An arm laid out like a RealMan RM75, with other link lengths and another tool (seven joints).
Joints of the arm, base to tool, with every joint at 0 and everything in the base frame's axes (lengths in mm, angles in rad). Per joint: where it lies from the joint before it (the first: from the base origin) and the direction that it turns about. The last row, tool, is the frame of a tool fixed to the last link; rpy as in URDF.
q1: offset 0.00 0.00 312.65 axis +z
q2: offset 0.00 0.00 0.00 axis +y
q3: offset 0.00 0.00 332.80 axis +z
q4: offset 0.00 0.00 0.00 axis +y
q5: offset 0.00 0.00 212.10 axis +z
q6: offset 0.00 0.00 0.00 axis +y
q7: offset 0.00 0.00 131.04 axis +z
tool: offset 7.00 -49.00 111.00 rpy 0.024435 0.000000 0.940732
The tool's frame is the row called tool.
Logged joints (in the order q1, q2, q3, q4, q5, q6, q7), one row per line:
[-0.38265, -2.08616, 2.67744, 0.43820, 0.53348, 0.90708, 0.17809]
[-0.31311, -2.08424, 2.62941, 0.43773, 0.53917, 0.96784, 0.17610]
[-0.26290, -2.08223, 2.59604, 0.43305, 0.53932, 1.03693, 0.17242]
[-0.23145, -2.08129, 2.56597, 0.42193, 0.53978, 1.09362, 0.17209]
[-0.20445, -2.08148, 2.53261, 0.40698, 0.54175, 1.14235, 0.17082]
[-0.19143, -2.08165, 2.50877, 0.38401, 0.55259, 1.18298, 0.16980]
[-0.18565, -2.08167, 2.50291, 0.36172, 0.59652, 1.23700, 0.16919]
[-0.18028, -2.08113, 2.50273, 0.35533, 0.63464, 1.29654, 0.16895]
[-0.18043, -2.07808, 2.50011, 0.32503, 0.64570, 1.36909, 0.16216]
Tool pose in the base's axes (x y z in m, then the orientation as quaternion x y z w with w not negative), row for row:
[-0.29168, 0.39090, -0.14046, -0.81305, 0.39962, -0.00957, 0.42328]
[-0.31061, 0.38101, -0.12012, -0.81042, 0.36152, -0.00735, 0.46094]
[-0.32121, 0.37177, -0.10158, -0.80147, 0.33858, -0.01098, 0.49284]
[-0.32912, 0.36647, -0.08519, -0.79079, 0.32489, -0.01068, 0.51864]
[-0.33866, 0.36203, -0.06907, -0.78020, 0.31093, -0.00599, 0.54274]
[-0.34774, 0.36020, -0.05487, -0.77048, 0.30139, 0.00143, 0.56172]
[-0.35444, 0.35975, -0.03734, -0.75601, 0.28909, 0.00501, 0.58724]
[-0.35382, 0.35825, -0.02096, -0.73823, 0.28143, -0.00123, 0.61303]
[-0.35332, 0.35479, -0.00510, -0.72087, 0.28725, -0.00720, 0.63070]
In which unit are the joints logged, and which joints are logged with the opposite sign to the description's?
The joints are logged in radians. Opposite sign: q5.
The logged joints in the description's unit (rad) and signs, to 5 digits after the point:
[-0.38265, -2.08616, 2.67744, 0.43820, -0.53348, 0.90708, 0.17809]
[-0.31311, -2.08424, 2.62941, 0.43773, -0.53917, 0.96784, 0.17610]
[-0.26290, -2.08223, 2.59604, 0.43305, -0.53932, 1.03693, 0.17242]
[-0.23145, -2.08129, 2.56597, 0.42193, -0.53978, 1.09362, 0.17209]
[-0.20445, -2.08148, 2.53261, 0.40698, -0.54175, 1.14235, 0.17082]
[-0.19143, -2.08165, 2.50877, 0.38401, -0.55259, 1.18298, 0.16980]
[-0.18565, -2.08167, 2.50291, 0.36172, -0.59652, 1.23700, 0.16919]
[-0.18028, -2.08113, 2.50273, 0.35533, -0.63464, 1.29654, 0.16895]
[-0.18043, -2.07808, 2.50011, 0.32503, -0.64570, 1.36909, 0.16216]

